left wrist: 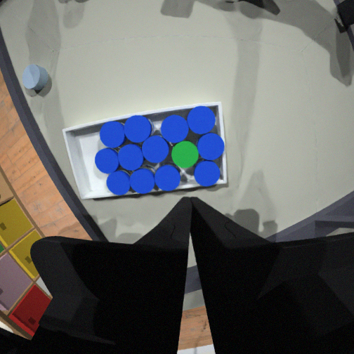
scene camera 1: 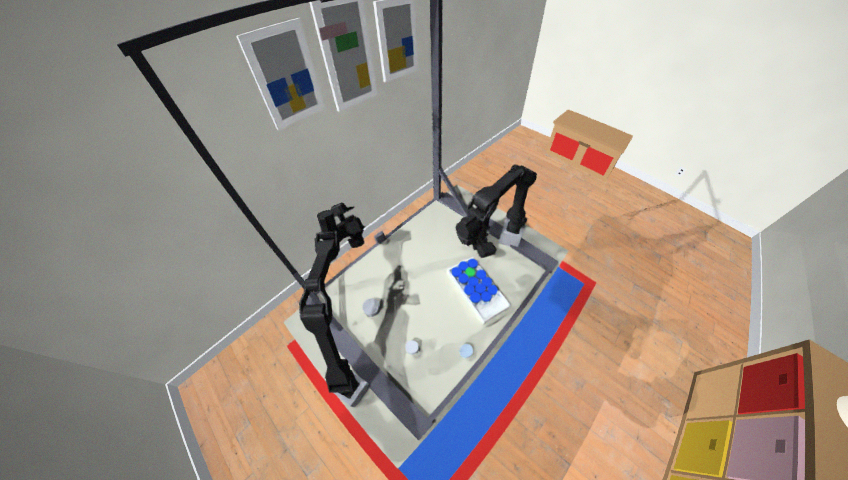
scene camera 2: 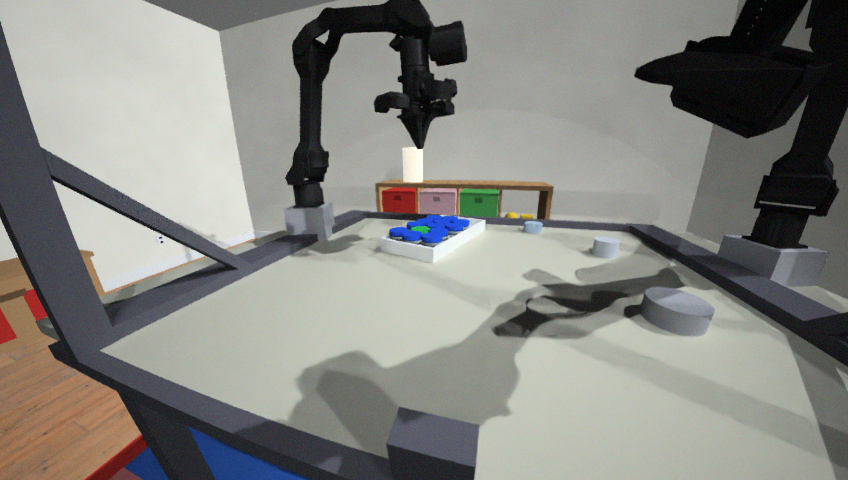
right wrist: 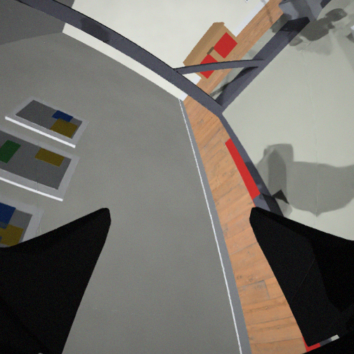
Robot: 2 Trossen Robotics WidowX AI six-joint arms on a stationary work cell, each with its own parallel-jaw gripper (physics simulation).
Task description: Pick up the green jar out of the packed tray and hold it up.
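Places are measured from the left arm's base along level axes (x ahead, y left, z up), in millimetres.
Pixels of known places: left gripper, fingertip midpoint: point(scene camera 1: 474, 249) point(scene camera 2: 420, 149); right gripper, fingertip midpoint: point(scene camera 1: 358, 216); left arm's base at its link origin: point(scene camera 1: 513, 228) point(scene camera 2: 309, 205); right arm's base at its link origin: point(scene camera 1: 348, 386) point(scene camera 2: 773, 242).
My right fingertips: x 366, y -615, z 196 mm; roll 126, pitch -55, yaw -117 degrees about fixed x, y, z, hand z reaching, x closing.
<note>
Ahead of a thing's pixels: the offset from my right fingertips to its top centre.
The green jar @(70 mm back, 487 mm left, 237 mm down) point(scene camera 1: 470, 271) point(scene camera 2: 420, 229) point(left wrist: 185, 154) stands in the white tray point(scene camera 1: 496, 309) point(scene camera 2: 408, 251) point(left wrist: 88, 160), near one end, with blue-lidded jars point(scene camera 1: 480, 288) point(scene camera 2: 434, 236) point(left wrist: 155, 149) packed around it. Its green lid shows and its body is hidden. A stretch of the tray's other end holds no jars. My left gripper point(scene camera 2: 420, 146) point(left wrist: 188, 203) is shut with its fingertips together, empty, pointing down high above the tray. In the left wrist view the tips appear just below the tray's long edge. My right gripper point(right wrist: 181, 215) is open and empty, raised far from the tray, facing the wall.
A grey cylinder @(250 mm ahead, 149 mm left, 254 mm down) point(scene camera 1: 372, 306) point(scene camera 2: 677, 311), a smaller pale cylinder @(335 mm ahead, 387 mm left, 248 mm down) point(scene camera 1: 412, 346) point(scene camera 2: 605, 246) and a light blue cylinder @(262 mm ahead, 589 mm left, 260 mm down) point(scene camera 1: 466, 350) point(scene camera 2: 533, 227) point(left wrist: 35, 77) stand on the table apart from the tray. A dark frame point(scene camera 1: 436, 95) rises at the table's edge.
</note>
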